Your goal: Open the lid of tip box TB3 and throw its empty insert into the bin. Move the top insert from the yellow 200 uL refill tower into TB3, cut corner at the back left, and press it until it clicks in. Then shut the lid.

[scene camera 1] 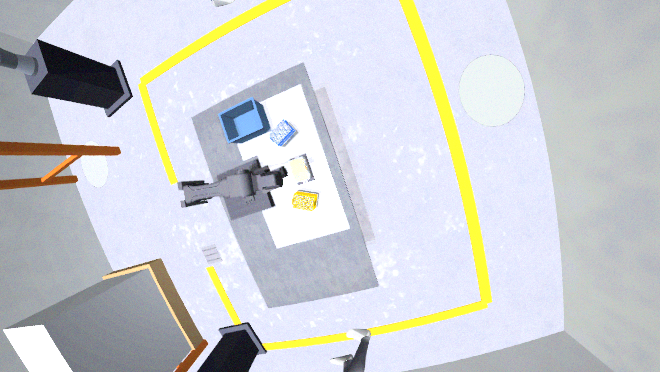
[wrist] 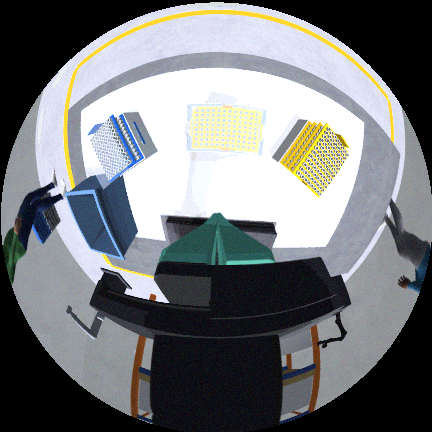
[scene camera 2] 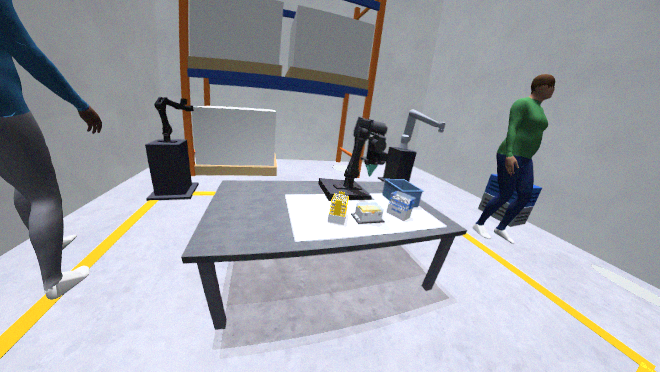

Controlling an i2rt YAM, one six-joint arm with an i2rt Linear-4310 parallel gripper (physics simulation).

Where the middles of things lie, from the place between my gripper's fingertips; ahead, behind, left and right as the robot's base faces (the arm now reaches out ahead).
The blue-and-white tip box (wrist: 117,141) is 80 mm ahead of my hand, 200 mm to the left of it and 150 mm below it. From my hand the other things lie so: blue bin (scene camera 1: 247,120): 90 mm behind, 350 mm to the left, 150 mm below.
